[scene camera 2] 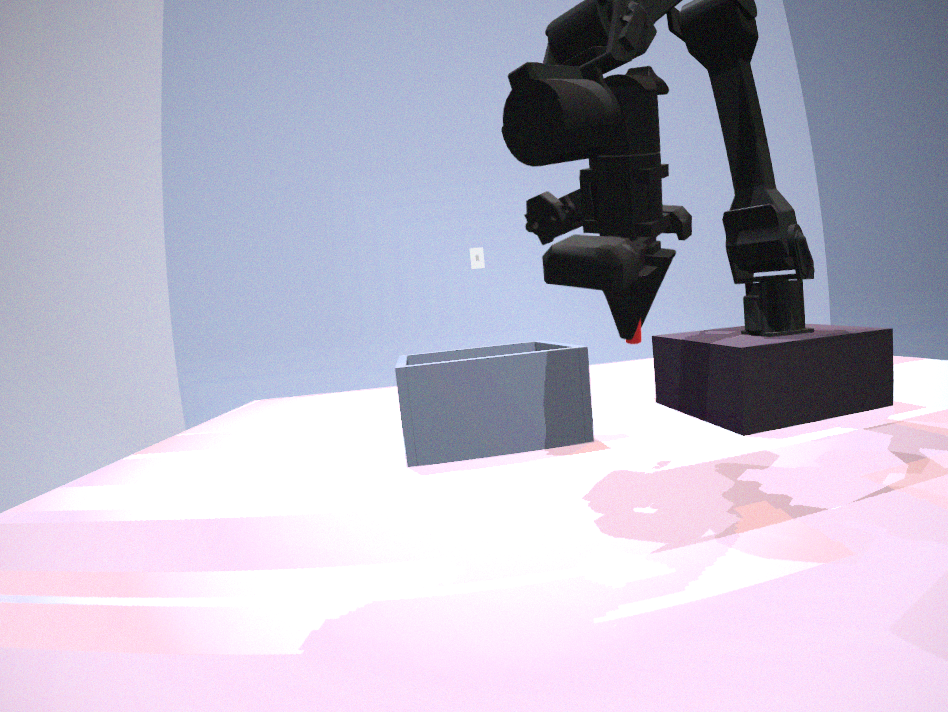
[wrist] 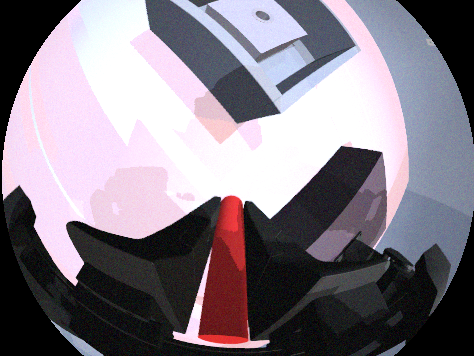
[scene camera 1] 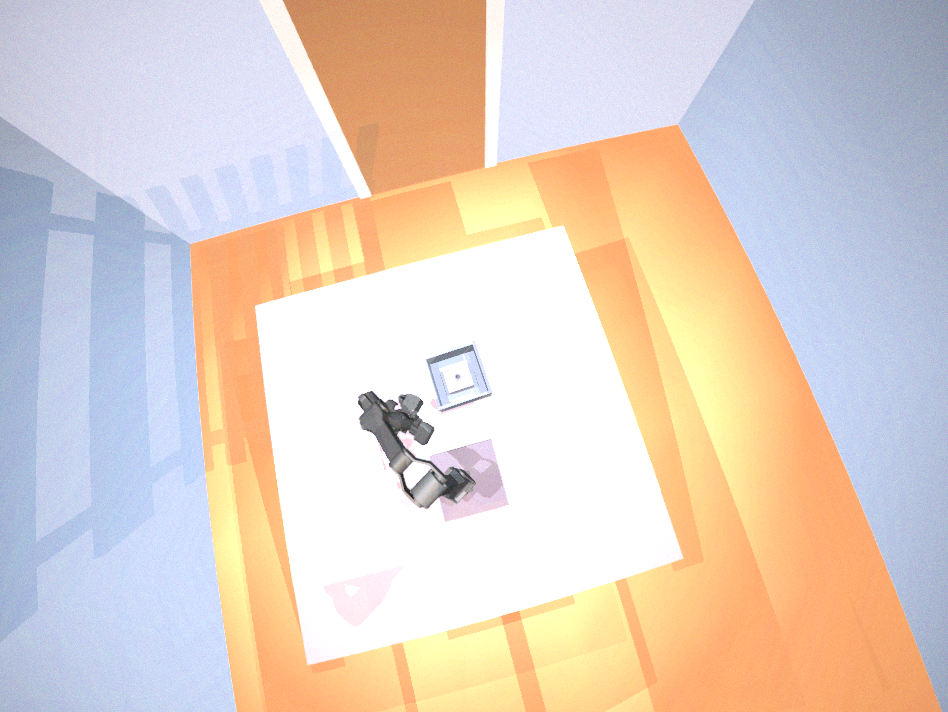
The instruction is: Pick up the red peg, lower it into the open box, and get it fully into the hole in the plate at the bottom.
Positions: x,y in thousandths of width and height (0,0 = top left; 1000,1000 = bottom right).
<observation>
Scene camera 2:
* my gripper: 665,471
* grey box: 509,565
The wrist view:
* my gripper: 491,577
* grey box: 524,254
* red peg: 474,892
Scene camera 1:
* my gripper: 444,592
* grey box: 494,495
</observation>
